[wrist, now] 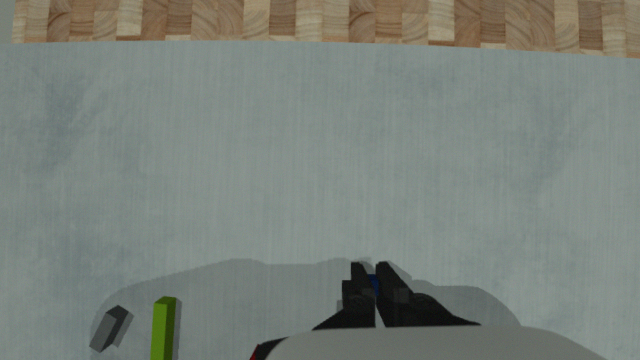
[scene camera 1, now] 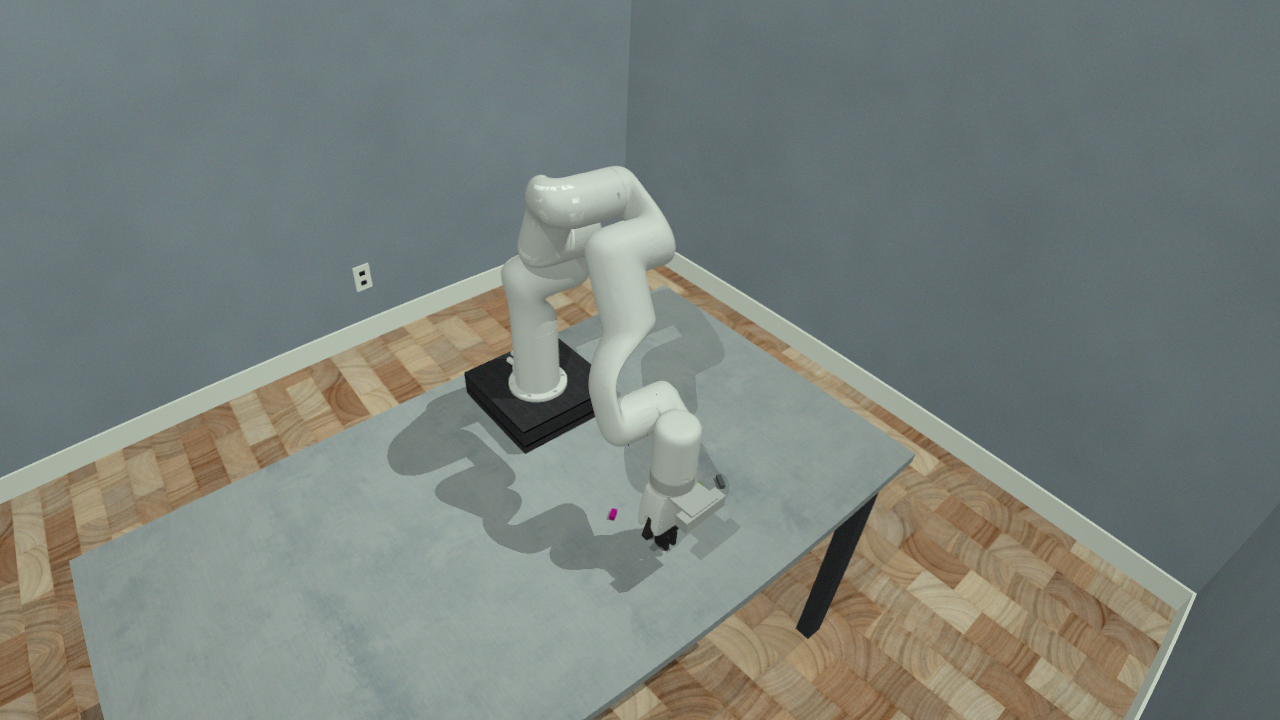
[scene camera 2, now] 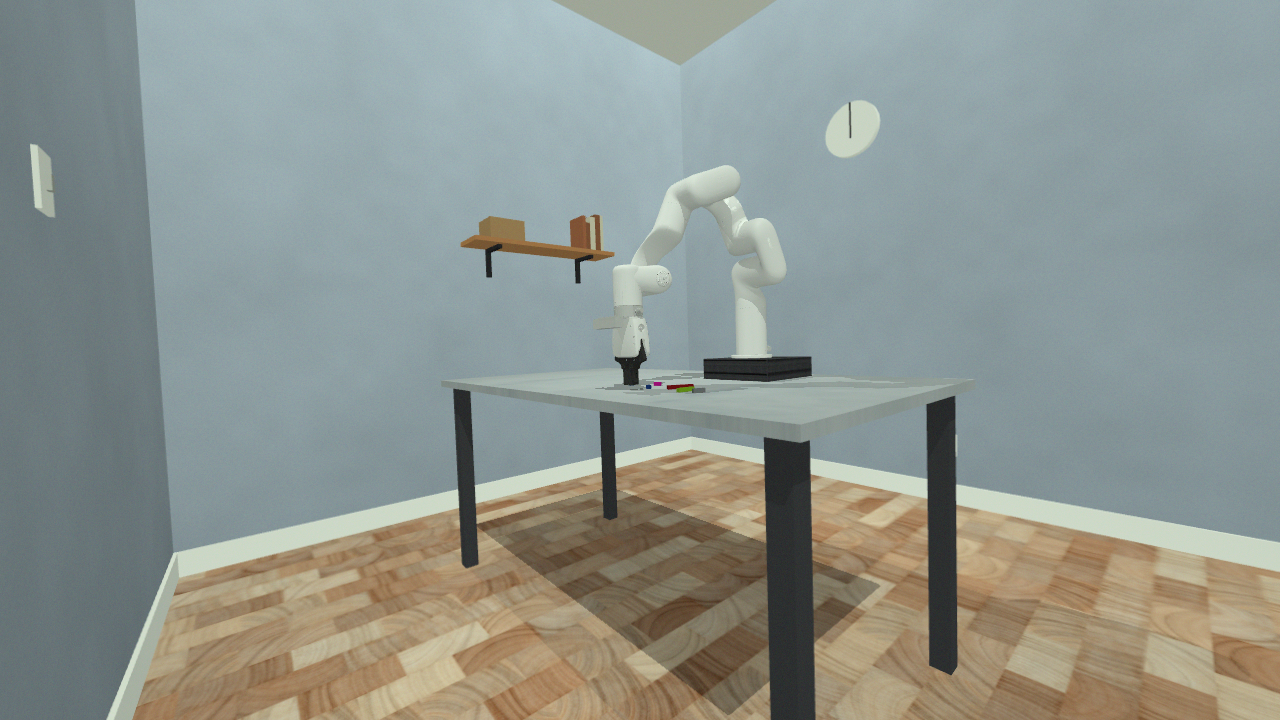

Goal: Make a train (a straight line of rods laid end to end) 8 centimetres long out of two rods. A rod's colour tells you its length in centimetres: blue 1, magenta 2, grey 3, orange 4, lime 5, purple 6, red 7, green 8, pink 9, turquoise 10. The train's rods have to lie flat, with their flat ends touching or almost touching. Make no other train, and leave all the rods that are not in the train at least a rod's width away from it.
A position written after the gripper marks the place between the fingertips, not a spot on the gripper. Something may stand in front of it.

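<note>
Grey rod (wrist: 113,319), visible. The gripper (scene camera 2: 631,384), visible; also in the wrist view (wrist: 368,283), also in scene camera 1 (scene camera 1: 664,542).
</note>
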